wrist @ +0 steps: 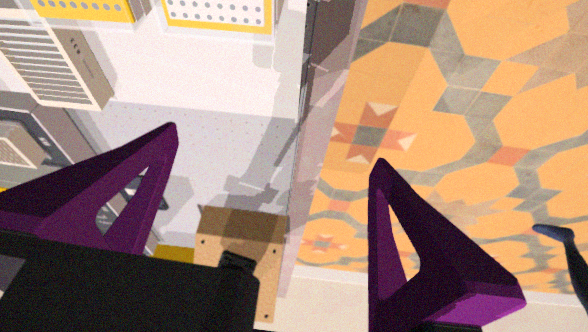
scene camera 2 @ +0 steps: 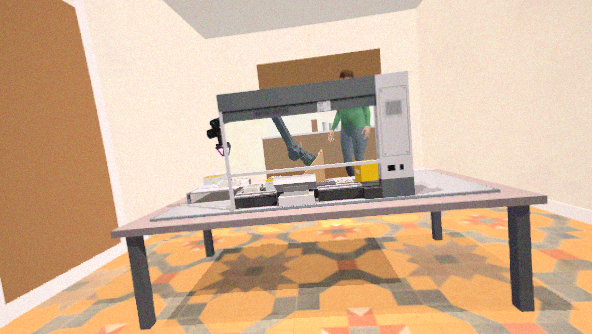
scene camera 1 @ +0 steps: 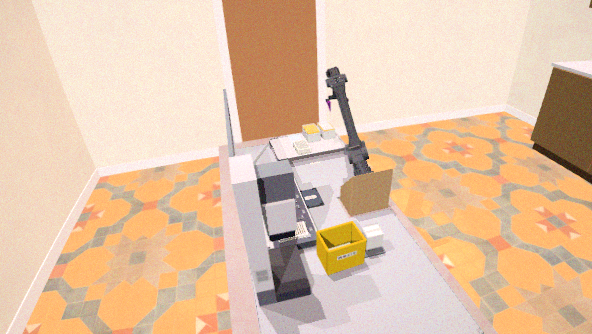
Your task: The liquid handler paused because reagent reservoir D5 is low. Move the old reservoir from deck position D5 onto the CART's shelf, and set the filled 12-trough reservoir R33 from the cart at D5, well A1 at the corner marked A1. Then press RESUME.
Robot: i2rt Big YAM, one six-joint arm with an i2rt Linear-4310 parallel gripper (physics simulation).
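Frame: origin at the arm's base, x up, y back, z right, level; millimetres.
Where they show: gripper, fingertip midpoint: (wrist: 277, 149) (scene camera 1: 337, 110); arm's base, origin of the base link: (scene camera 1: 364, 178).
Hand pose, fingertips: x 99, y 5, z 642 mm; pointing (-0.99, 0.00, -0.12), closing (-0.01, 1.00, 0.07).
Observation:
Things, the pixels of their top centre, and the offset from my fingertips.
- off-white reservoir with parallel troughs, middle of its top: (wrist: 39, 65) (scene camera 1: 301, 144) (scene camera 2: 229, 180) dx -151, dy -257, dz -136 mm
- white cart, middle of its top: (scene camera 1: 306, 142) (scene camera 2: 222, 184) dx -176, dy -216, dz -60 mm
- labware, middle of its top: (scene camera 1: 292, 230) (scene camera 2: 343, 180) dx -178, dy -383, dz -861 mm
- yellow bin, middle of its top: (scene camera 1: 341, 235) (scene camera 2: 366, 161) dx -107, dy -201, dz -996 mm
- white box, middle of its top: (scene camera 1: 372, 230) dx -138, dy -58, dz -960 mm
My gripper (scene camera 1: 328, 105) (scene camera 2: 223, 151) (wrist: 277, 149) is open and empty, high near the cart end. An off-white reservoir with parallel troughs (scene camera 1: 301, 146) (wrist: 47, 60) sits on the white cart (scene camera 1: 284, 149) (wrist: 200, 75), left of the fingers in the wrist view; its side label is unreadable. The liquid handler (scene camera 1: 277, 185) (scene camera 2: 295, 97) stands along the table. A striped, pale piece of labware (scene camera 1: 301, 229) shows on its deck, partly hidden by the handler's head; I cannot tell whether it is at D5. The A1 mark and RESUME cannot be made out.
Two yellow-topped tip boxes (scene camera 1: 311, 131) (scene camera 1: 326, 130) stand on the cart behind the reservoir. A yellow bin (scene camera 1: 342, 252) (scene camera 2: 367, 172) and a white box (scene camera 1: 373, 236) stand near the handler. A tan panel (scene camera 1: 367, 192) stands by the arm's base. A person in green (scene camera 2: 354, 122) stands behind the table.

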